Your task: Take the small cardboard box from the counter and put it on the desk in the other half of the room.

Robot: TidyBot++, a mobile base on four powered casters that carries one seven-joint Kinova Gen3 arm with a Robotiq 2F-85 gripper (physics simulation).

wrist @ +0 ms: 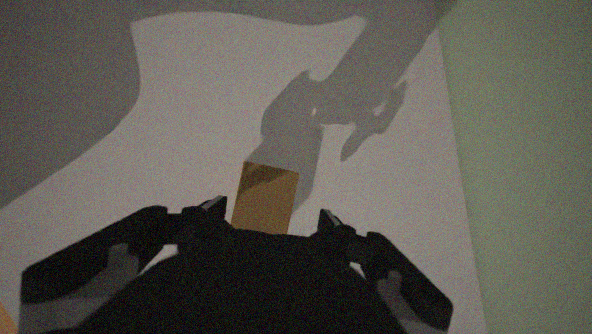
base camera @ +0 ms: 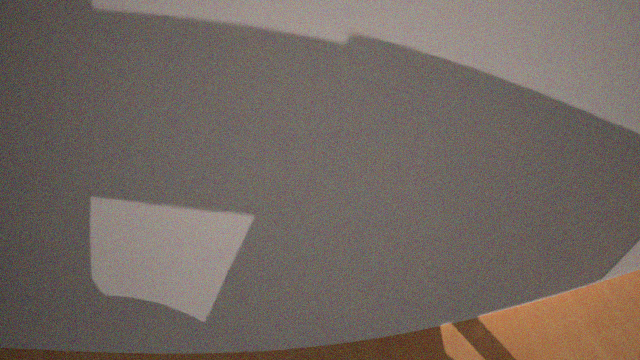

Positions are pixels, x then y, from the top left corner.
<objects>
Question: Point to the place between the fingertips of the gripper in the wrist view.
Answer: At 273, 212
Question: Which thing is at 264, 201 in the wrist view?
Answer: A small cardboard box.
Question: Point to a white counter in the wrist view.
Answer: At 113, 113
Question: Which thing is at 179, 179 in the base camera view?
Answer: A white counter.
</objects>
